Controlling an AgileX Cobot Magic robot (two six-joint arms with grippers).
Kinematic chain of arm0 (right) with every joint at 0, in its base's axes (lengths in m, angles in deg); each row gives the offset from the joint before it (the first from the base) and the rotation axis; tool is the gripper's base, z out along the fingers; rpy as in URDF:
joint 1: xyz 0 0 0.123 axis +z
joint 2: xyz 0 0 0 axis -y
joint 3: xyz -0.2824 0 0.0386 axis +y
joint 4: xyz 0.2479 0 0.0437 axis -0.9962 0 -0.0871
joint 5: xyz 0 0 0 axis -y
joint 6: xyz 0.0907 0 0.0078 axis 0.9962 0 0.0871
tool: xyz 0 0 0 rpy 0 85 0
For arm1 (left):
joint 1: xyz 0 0 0.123 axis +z
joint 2: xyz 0 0 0 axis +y
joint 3: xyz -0.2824 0 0.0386 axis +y
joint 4: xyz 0.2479 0 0.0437 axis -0.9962 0 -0.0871
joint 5: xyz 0 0 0 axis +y
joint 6: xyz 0.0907 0 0.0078 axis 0.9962 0 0.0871
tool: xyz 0 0 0 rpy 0 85 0
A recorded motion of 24 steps. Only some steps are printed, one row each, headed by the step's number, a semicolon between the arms.
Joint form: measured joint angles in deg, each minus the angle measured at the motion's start. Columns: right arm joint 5, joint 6, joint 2, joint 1, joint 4, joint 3; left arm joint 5, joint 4, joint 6, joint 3, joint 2, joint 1.
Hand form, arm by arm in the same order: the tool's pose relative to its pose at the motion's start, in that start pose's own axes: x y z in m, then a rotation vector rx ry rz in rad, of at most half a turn. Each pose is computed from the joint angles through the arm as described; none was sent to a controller.
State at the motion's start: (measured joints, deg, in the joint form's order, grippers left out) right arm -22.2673 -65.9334 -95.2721 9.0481 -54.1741 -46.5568; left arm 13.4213 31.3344 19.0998 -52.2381 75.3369 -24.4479
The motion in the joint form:
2: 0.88 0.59 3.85 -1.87 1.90 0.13; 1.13 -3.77 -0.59 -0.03 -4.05 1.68
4: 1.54 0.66 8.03 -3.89 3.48 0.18; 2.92 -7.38 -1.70 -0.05 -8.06 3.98
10: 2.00 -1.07 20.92 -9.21 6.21 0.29; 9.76 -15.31 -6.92 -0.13 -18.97 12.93
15: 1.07 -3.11 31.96 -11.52 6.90 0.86; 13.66 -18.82 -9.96 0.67 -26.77 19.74
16: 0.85 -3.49 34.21 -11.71 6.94 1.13; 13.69 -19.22 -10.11 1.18 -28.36 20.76
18: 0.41 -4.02 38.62 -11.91 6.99 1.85; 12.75 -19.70 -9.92 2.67 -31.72 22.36
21: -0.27 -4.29 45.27 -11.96 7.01 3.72; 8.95 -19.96 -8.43 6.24 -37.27 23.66
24: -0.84 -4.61 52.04 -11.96 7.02 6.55; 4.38 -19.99 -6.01 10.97 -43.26 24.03
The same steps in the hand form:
2: -0.0062 -0.0072 -0.0209 0.0545 -0.0582 -0.0142; -0.0097 0.0040 -0.0222 -0.0217 -0.0519 0.0482
4: -0.0120 -0.0135 -0.0444 0.1113 -0.1220 -0.0326; -0.0170 0.0101 -0.0450 -0.0549 -0.0933 0.0797
10: -0.0214 -0.0186 -0.1169 0.2652 -0.3064 -0.1060; -0.0256 0.0309 -0.1105 -0.1954 -0.1790 0.0747
15: -0.0194 -0.0031 -0.1719 0.3563 -0.4464 -0.1854; -0.0201 0.0394 -0.1551 -0.3103 -0.2444 0.0446
16: -0.0176 0.0018 -0.1816 0.3702 -0.4728 -0.2025; -0.0178 0.0397 -0.1626 -0.3292 -0.2636 0.0452
18: -0.0125 0.0123 -0.1990 0.3932 -0.5223 -0.2330; -0.0119 0.0387 -0.1763 -0.3612 -0.3127 0.0552
21: -0.0001 0.0289 -0.2197 0.4169 -0.5873 -0.2679; 0.0005 0.0349 -0.1936 -0.3985 -0.4079 0.0958
24: 0.0176 0.0448 -0.2338 0.4365 -0.6402 -0.2992; 0.0182 0.0302 -0.2063 -0.4269 -0.4993 0.1538

